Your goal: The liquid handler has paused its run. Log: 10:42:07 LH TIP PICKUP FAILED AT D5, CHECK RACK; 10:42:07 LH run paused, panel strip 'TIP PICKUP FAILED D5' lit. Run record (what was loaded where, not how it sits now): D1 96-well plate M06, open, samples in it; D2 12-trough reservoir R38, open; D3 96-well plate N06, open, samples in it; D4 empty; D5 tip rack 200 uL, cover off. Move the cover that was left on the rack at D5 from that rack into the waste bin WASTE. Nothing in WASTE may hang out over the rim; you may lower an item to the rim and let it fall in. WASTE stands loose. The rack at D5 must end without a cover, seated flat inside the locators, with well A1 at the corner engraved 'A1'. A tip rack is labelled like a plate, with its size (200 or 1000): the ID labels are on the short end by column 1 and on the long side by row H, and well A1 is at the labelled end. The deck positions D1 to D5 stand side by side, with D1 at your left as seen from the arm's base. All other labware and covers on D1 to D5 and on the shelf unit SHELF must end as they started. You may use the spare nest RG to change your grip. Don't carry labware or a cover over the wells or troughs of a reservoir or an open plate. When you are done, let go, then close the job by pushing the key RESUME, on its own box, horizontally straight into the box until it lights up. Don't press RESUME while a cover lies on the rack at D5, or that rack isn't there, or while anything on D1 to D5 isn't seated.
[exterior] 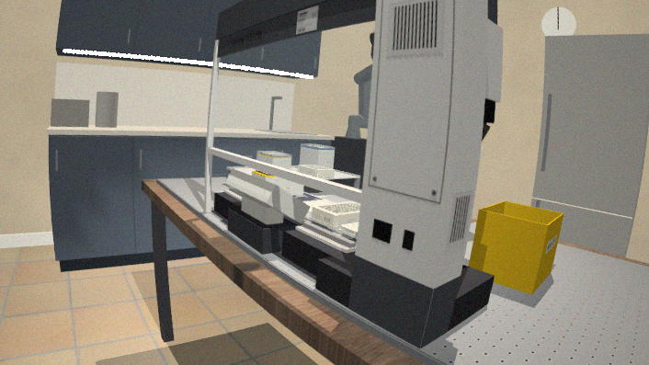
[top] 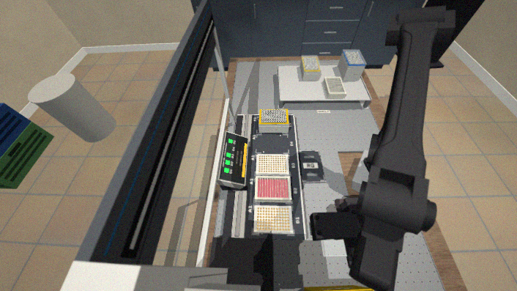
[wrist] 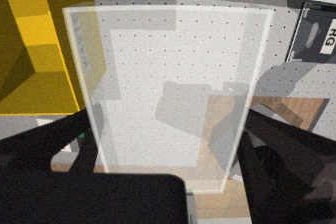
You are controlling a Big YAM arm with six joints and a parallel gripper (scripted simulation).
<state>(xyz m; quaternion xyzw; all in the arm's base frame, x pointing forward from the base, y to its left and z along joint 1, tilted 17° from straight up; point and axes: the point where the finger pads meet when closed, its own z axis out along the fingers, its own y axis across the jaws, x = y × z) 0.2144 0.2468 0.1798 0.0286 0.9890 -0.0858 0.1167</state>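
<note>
Now: hand 190 mm above the yellow waste bin, 180 mm to the right of it and 20 mm short of it. Also, from my hand: clear cover: 10 mm above; liquid handler tower: 350 mm ahead, 110 mm to the left, 40 mm above; green resume key: 160 mm to the left, 160 mm below, 130 mm behind.
</note>
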